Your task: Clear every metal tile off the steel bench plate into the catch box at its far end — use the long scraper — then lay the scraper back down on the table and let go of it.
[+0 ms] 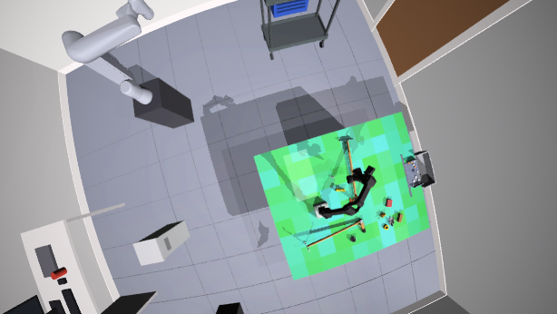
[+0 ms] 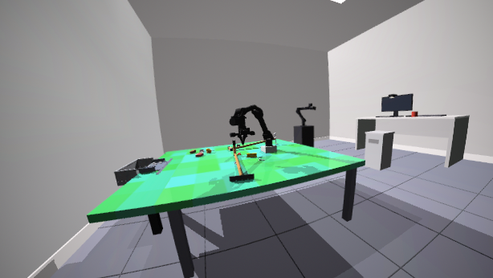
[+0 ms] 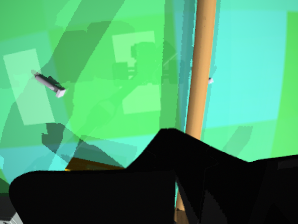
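Now: the long scraper 8 cm below my gripper tip, 6 cm ahead of it and 2 cm to the left of it. Round my gripper tip: red block 40 cm to the right, 38 cm ahead, 13 cm below; then red-handled tool 29 cm to the right, 14 cm below, 1 cm behind; then yellow piece 12 cm to the right, 11 cm below, 9 cm behind.
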